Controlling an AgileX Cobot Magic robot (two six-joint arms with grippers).
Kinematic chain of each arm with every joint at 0, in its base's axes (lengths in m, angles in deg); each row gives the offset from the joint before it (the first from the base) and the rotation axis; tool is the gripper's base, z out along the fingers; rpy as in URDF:
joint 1: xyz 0 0 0.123 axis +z
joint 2: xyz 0 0 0 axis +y
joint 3: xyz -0.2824 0 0.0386 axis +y
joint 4: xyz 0.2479 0 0.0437 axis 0.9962 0 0.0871
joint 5: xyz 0 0 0 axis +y
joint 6: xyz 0.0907 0 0.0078 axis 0.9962 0 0.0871
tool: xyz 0 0 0 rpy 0 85 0
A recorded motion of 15 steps. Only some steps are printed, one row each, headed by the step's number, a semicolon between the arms.
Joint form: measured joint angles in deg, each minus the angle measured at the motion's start. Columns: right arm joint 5, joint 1, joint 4, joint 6, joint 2, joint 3; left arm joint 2, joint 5, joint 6, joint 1, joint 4, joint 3.
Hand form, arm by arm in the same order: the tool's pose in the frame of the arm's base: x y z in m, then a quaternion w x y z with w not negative. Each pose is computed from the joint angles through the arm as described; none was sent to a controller.
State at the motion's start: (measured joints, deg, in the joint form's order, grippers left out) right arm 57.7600 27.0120 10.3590 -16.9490 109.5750 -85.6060; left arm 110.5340 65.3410 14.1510 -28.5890 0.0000 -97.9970
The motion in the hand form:
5: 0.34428 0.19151 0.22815 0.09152 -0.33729 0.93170 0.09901; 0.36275 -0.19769 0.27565 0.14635 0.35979 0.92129 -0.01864
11: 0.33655 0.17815 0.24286 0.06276 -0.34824 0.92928 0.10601; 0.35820 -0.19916 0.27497 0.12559 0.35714 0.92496 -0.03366
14: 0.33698 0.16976 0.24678 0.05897 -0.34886 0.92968 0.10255; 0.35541 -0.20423 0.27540 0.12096 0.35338 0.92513 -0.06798
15: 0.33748 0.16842 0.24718 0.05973 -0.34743 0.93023 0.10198; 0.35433 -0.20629 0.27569 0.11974 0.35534 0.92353 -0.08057
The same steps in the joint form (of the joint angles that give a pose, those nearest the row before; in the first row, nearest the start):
5: 1.96 -0.22 1.20 -0.90 -0.03 -0.08; 0.00 0.15 -0.08 0.00 0.00 0.00
11: 8.05 -1.86 2.29 -3.40 -2.25 -0.27; 0.00 2.36 -0.04 -0.06 -2.07 -0.05
14: 9.35 -2.99 1.94 -4.26 -2.90 -0.27; 0.00 2.41 0.70 0.00 -6.29 -0.04
15: 9.35 -3.19 1.88 -4.26 -2.97 -0.27; 0.00 2.41 1.39 0.00 -7.88 -0.04

